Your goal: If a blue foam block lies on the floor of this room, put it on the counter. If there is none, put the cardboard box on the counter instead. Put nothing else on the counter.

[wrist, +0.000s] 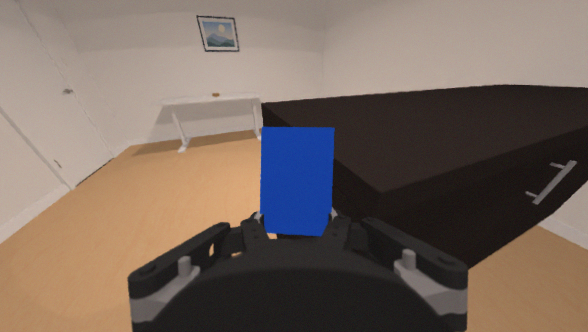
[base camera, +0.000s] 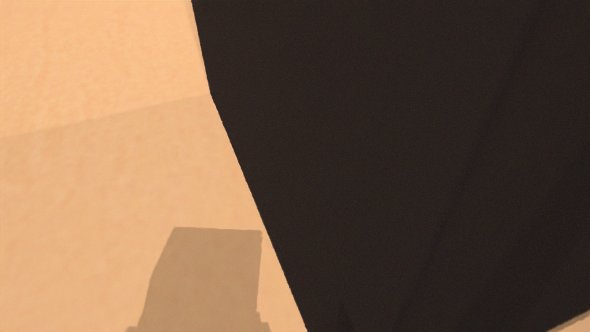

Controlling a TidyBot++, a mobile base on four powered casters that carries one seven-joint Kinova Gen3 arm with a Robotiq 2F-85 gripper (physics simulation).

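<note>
A blue foam block (wrist: 297, 180) stands upright between the fingertips of my gripper (wrist: 296, 214) in the wrist view. The gripper is shut on it. The dark counter (base camera: 400, 150) (wrist: 430, 135) fills much of the base camera view and stands at the right in the wrist view. In the wrist view the block overlaps the counter's near left corner and left edge. Whether the block touches the counter cannot be told. The cardboard box does not show in either view.
A white table (wrist: 210, 100) with a small brown object (wrist: 215, 94) on it stands against the far wall, below a framed picture (wrist: 219, 34). A white door (wrist: 45, 100) is at the left. A grey handle (wrist: 555, 182) sticks out from the counter's front. Wooden floor (base camera: 90, 200) (wrist: 165, 200) runs left of the counter.
</note>
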